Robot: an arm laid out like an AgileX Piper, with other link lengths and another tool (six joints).
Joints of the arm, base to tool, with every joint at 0 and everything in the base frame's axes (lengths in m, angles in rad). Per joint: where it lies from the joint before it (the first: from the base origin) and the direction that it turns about. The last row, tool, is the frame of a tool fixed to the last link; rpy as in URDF.
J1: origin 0.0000 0.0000 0.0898 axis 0 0 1
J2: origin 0.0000 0.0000 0.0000 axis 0 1 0
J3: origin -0.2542 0.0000 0.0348 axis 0 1 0
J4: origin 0.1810 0.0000 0.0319 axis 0.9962 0 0.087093
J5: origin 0.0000 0.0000 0.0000 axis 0 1 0
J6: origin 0.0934 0.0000 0.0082 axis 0.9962 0 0.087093
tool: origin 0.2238 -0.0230 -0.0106 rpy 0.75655 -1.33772 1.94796
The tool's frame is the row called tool.
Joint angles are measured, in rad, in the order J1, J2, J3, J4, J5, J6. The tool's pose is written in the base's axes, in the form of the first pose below.
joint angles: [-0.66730 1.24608 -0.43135 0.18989 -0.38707 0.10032]
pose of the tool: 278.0 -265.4 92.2 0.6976 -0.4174 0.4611 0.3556
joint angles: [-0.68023 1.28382 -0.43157 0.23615 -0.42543 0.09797]
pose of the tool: 273.4 -276.5 87.3 0.6869 -0.4422 0.4535 0.3563
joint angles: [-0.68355 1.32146 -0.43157 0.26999 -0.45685 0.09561]
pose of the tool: 271.0 -283.6 80.5 0.6818 -0.4578 0.4454 0.3566
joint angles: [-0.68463 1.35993 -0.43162 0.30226 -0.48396 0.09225]
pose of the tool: 268.4 -289.5 71.9 0.6788 -0.4713 0.4355 0.3570
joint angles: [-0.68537 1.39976 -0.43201 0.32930 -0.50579 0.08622]
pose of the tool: 265.6 -294.3 61.5 0.6787 -0.4812 0.4234 0.3586
